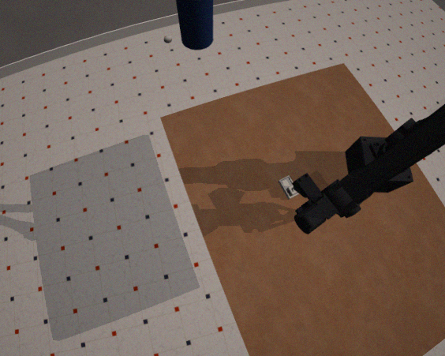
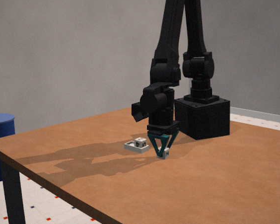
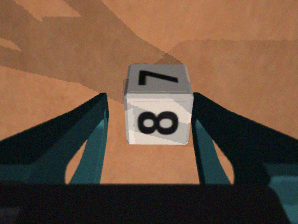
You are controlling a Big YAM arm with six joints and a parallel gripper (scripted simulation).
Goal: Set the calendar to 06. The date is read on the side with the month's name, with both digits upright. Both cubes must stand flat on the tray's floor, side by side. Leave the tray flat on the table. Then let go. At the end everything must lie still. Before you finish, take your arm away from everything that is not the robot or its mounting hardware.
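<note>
My gripper is now 10 mm above the white digit cube. The rest, counted from my hand: white tray (20 mm ahead, 110 mm to the right, 10 mm below).
</note>
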